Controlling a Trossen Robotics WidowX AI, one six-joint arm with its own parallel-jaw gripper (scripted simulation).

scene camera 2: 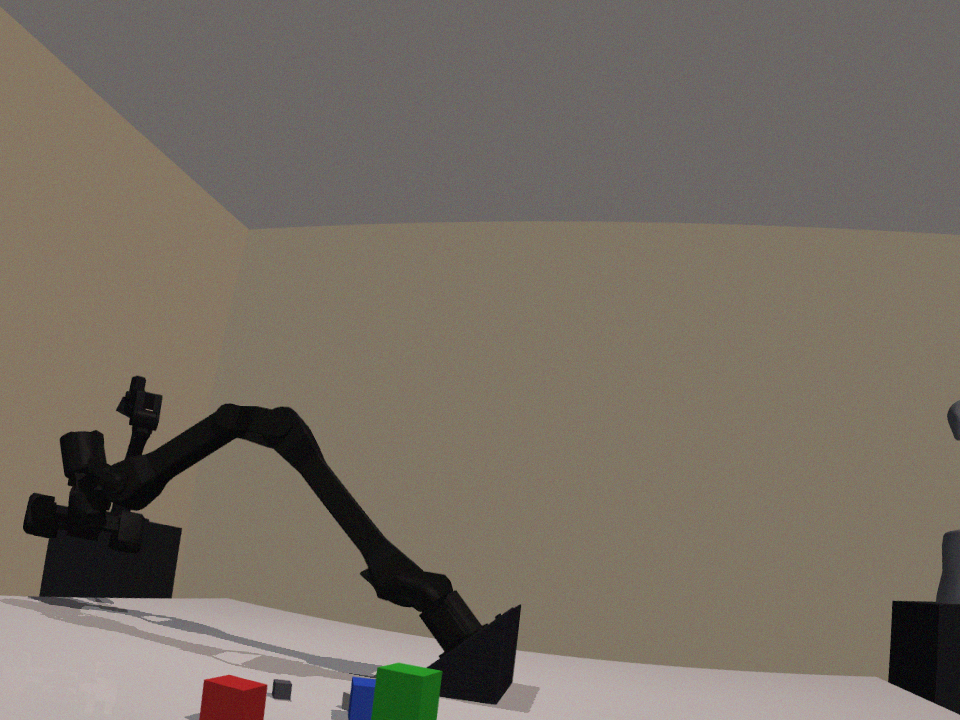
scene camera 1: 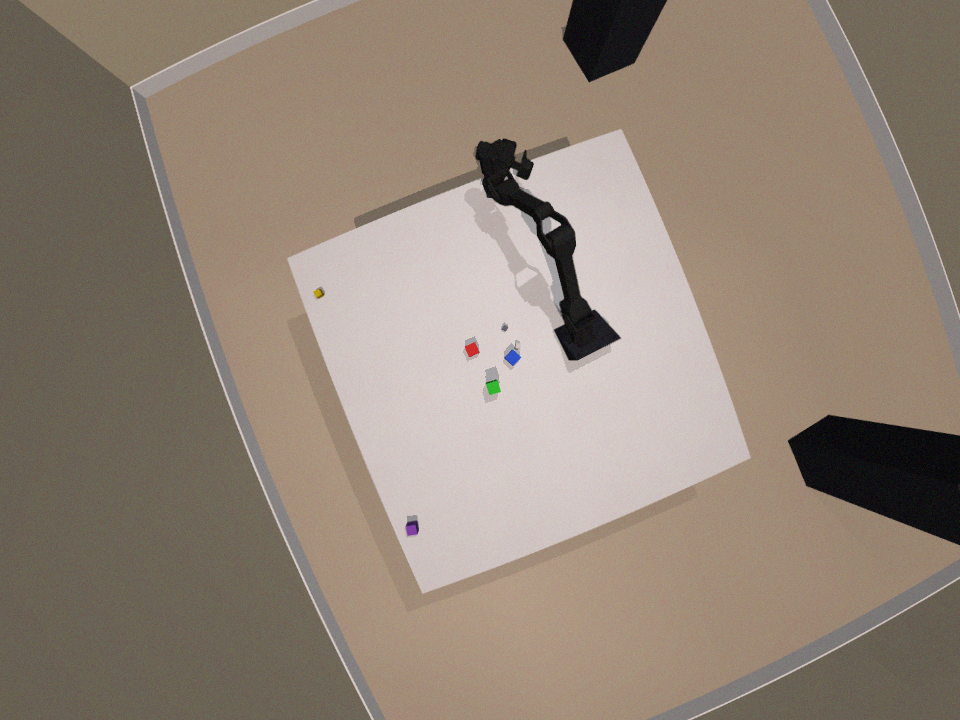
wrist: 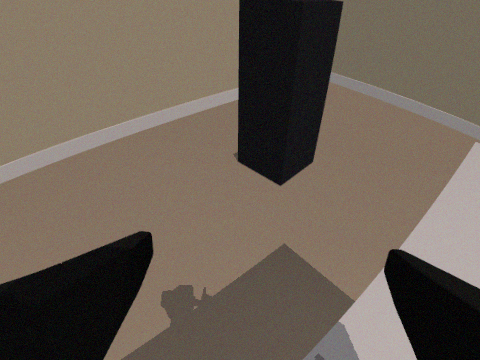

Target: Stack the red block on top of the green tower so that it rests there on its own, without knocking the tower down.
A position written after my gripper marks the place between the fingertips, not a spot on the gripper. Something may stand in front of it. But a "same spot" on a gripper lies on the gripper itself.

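My gripper is visible in scene camera 1 (512, 145), and the wrist view and scene camera 2 show it too. Looking at my gripper (wrist: 82, 301) and again at my gripper (scene camera 2: 56, 522), I am looking at the same spot on it.
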